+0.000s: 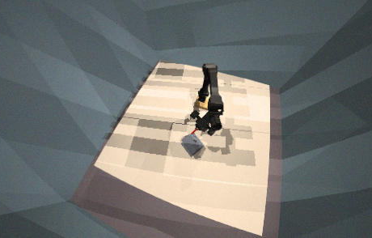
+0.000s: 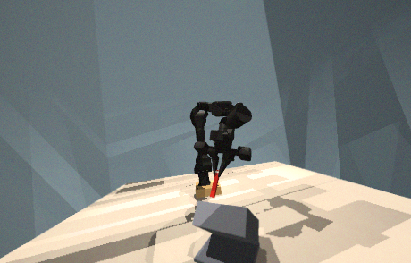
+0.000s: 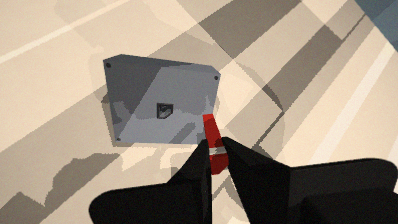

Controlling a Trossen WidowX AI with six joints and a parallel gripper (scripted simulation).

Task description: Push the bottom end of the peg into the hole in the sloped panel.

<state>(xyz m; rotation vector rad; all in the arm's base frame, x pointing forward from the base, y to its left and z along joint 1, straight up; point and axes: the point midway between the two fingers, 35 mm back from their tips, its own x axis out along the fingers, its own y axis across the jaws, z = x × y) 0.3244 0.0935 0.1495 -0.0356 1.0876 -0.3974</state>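
Right now my gripper tip is 70 mm short of the grey sloped panel, 10 mm to the right of it and 100 mm above it. From my gripper tip the other things lie so: red peg: right at my gripper tip.
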